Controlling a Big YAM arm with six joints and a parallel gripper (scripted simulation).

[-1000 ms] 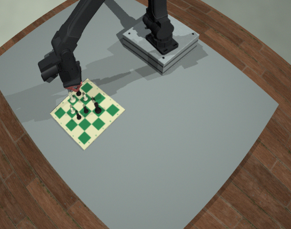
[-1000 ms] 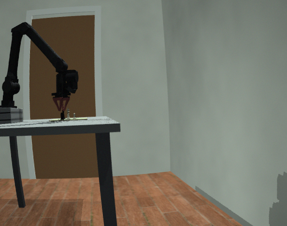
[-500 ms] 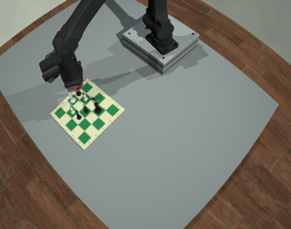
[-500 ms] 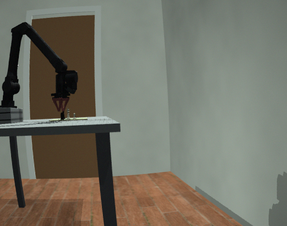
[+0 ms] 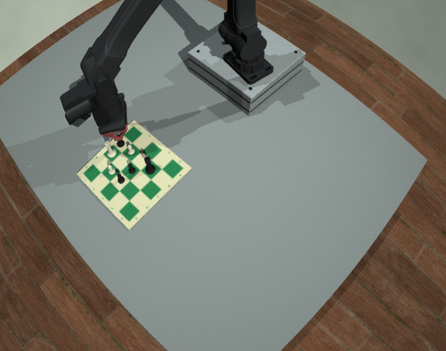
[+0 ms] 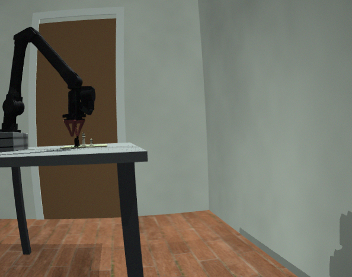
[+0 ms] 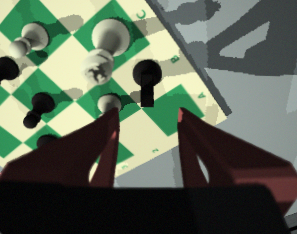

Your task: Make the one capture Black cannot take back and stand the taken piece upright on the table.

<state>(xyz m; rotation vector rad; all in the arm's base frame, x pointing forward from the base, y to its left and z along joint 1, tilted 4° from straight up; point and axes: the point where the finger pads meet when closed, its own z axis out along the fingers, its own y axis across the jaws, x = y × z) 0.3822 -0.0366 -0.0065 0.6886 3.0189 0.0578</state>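
Now: hand 1 cm short of the black piece and 4 cm above it. From my hand the other things lie so: tall white piece: 4 cm ahead, 1 cm to the left, 2 cm below; then green-and-cream chessboard: 2 cm ahead, 8 cm to the left, 6 cm below.
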